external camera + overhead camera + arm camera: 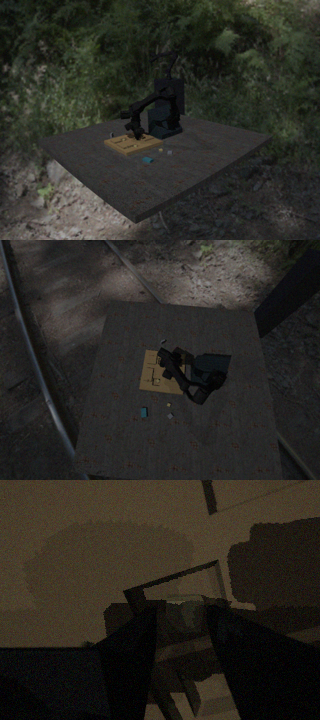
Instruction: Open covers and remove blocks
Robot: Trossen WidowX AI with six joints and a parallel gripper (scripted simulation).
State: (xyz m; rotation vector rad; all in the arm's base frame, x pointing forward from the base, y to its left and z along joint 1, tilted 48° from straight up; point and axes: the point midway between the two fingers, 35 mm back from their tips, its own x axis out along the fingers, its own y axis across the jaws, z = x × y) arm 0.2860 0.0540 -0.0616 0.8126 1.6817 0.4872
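Right now the tan puzzle board is 40 mm ahead of my gripper tip. Also, from my gripper tip: teal block (130 mm ahead, 320 mm to the left, 10 mm below).
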